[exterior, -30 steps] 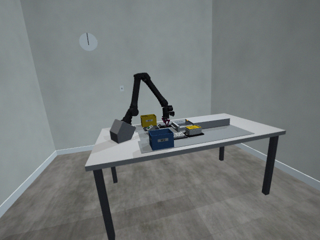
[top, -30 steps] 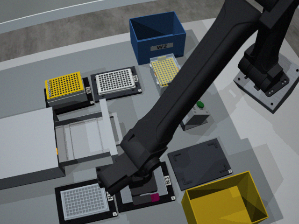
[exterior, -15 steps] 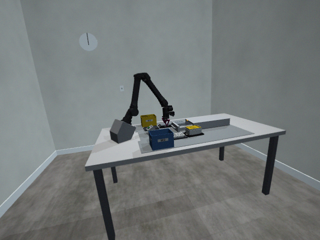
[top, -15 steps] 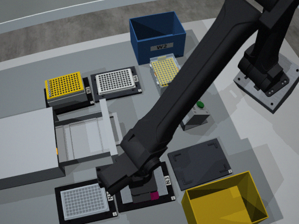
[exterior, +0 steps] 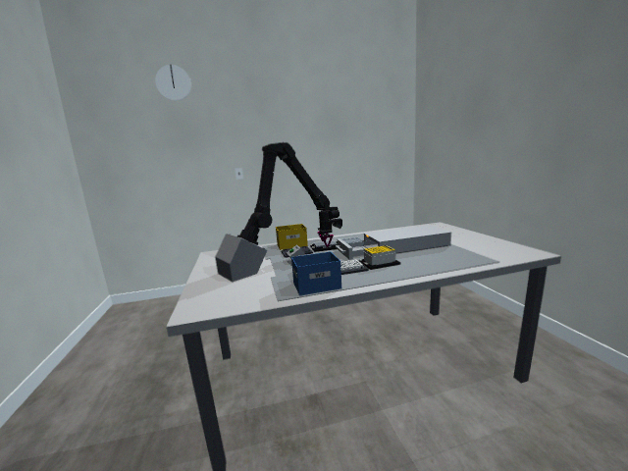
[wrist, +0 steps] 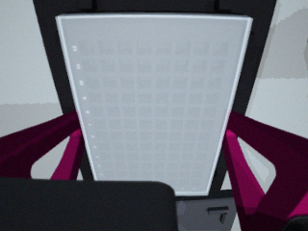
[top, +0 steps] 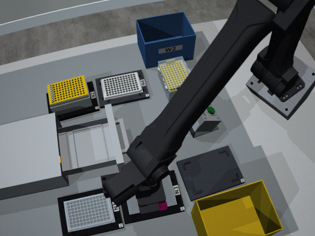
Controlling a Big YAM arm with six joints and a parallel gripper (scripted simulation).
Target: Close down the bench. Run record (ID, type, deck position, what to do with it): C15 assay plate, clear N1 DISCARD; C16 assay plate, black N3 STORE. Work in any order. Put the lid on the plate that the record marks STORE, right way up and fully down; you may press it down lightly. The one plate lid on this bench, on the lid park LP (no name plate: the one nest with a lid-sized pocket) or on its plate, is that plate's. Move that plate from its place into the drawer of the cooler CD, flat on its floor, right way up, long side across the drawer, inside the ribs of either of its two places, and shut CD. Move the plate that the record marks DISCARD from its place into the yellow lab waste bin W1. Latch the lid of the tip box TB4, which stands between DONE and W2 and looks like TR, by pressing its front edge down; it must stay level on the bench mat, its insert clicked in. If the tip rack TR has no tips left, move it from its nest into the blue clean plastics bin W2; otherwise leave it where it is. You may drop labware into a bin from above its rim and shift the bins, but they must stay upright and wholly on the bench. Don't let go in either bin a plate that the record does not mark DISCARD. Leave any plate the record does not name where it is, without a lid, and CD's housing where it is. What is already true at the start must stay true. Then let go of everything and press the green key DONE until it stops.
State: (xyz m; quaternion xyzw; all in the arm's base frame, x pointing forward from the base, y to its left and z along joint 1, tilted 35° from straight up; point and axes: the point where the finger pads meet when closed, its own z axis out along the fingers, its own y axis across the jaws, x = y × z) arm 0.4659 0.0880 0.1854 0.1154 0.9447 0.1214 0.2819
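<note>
Right now the plate lid is right at my hand. Also, from my hand: nest n1 (170 mm ahead, 20 mm to the right, 20 mm below); nest N3 (20 mm below); black plate (right at my hand).
</note>
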